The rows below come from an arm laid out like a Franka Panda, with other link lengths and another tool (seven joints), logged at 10 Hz.
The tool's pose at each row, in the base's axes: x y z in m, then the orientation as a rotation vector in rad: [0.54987 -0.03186 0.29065 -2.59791 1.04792 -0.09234]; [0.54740 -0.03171 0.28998 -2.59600 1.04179 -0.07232]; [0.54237 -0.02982 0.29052 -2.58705 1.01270 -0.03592]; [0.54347 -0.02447 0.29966 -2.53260 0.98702 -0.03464]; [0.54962 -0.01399 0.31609 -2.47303 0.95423 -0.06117]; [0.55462 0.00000 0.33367 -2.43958 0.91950 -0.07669]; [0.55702 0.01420 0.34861 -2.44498 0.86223 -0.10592]
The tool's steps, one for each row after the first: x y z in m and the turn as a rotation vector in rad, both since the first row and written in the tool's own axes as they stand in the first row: [-0.00185 0.00176 0.00022 -0.00103 -0.01510 -0.00094]; [-0.00683 0.00364 -0.00068 0.00729 -0.04848 -0.01251]; [-0.01029 -0.00371 -0.00755 0.06284 -0.07155 -0.01327]; [-0.01406 -0.02028 -0.01891 0.13222 -0.07907 -0.02077]; [-0.02115 -0.03882 -0.03056 0.17644 -0.08649 -0.03613]; [-0.03009 -0.05491 -0.04015 0.19614 -0.07843 -0.07996]
